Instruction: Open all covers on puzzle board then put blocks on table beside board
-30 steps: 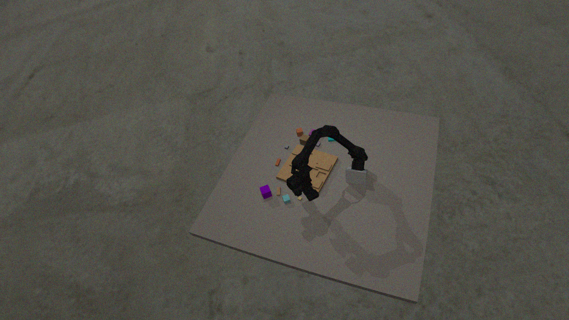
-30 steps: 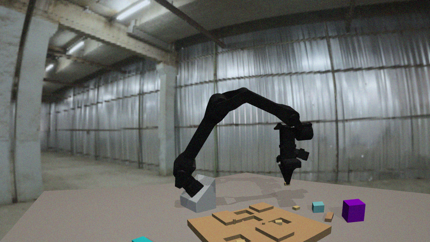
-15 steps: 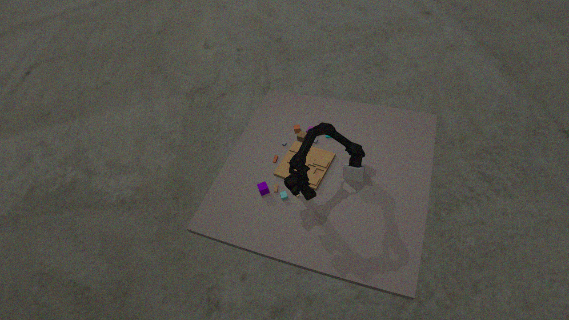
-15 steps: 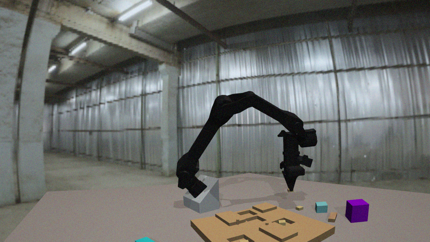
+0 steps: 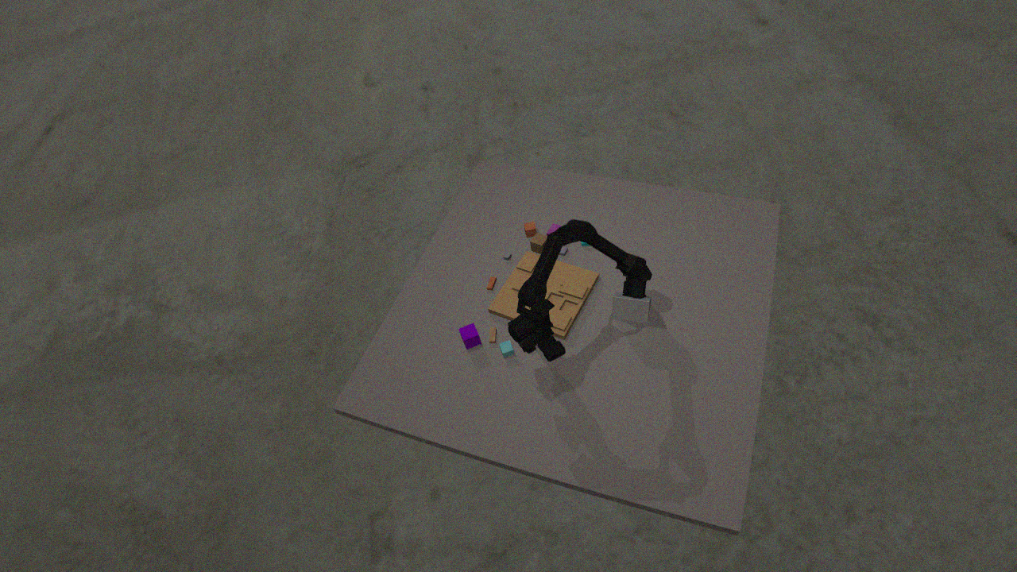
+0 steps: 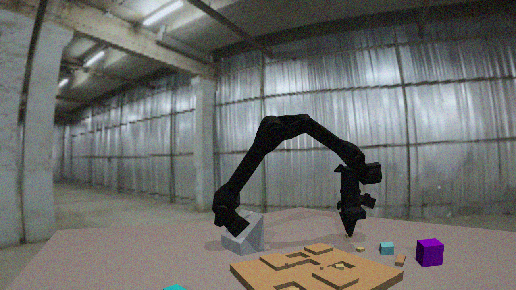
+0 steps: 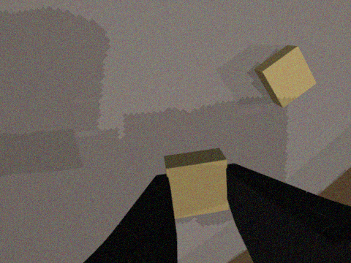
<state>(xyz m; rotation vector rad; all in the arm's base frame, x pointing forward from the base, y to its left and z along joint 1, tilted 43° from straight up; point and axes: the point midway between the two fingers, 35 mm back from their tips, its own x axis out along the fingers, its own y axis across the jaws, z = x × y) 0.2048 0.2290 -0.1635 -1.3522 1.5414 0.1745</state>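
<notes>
The light blue block is 130 mm ahead of my gripper tip, 30 mm to the left of it and 30 mm below it. Round my gripper tip: brown block 210 mm ahead, 430 mm to the right, 10 mm below; then purple cube 260 mm ahead, 40 mm to the left, 10 mm below; then orange piece 200 mm ahead, 10 mm to the right, 30 mm below.
</notes>
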